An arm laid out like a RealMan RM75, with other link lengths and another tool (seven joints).
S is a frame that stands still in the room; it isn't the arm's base.
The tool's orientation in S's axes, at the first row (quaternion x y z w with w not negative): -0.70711, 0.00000, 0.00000, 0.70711
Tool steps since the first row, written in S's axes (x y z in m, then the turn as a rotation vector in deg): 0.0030, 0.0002, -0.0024, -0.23, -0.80, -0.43; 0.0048, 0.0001, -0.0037, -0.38, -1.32, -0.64; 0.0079, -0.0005, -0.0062, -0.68, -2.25, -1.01; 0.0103, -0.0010, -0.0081, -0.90, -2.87, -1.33; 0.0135, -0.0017, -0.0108, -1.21, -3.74, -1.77; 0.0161, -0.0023, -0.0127, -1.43, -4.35, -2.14; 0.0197, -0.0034, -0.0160, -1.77, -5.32, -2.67; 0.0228, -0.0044, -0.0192, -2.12, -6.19, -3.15; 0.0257, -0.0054, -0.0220, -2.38, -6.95, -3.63; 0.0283, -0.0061, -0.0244, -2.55, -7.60, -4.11
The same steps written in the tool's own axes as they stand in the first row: 0.0030, 0.0024, 0.0002, -0.23, 0.43, -0.80; 0.0048, 0.0037, 0.0001, -0.38, 0.64, -1.32; 0.0079, 0.0062, -0.0005, -0.68, 1.01, -2.25; 0.0103, 0.0081, -0.0010, -0.90, 1.33, -2.87; 0.0135, 0.0108, -0.0017, -1.21, 1.77, -3.74; 0.0161, 0.0127, -0.0023, -1.43, 2.14, -4.35; 0.0197, 0.0160, -0.0034, -1.77, 2.67, -5.32; 0.0228, 0.0192, -0.0044, -2.12, 3.15, -6.19; 0.0257, 0.0220, -0.0054, -2.38, 3.63, -6.95; 0.0283, 0.0244, -0.0061, -2.55, 4.11, -7.60
